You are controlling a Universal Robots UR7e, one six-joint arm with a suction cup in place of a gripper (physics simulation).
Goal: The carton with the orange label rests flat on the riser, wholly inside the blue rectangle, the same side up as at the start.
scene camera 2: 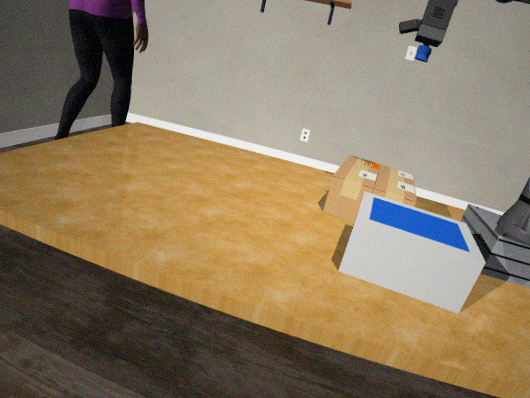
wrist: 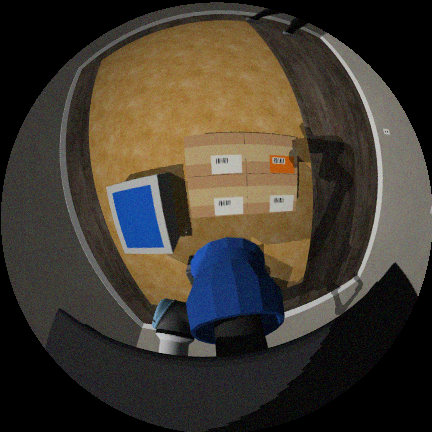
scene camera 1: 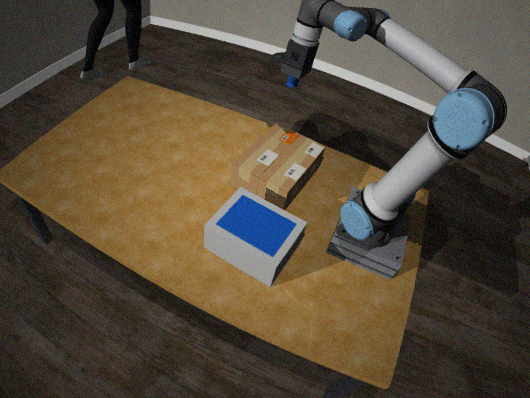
The suction cup (wrist: pixel 230 279) holds nothing. A grey riser with blue rectangle (scene camera 2: pixel 426 256) rests on the table.
The grey riser with blue rectangle is seen too in the wrist view (wrist: pixel 142 208) and in scene camera 1 (scene camera 1: pixel 257 237).
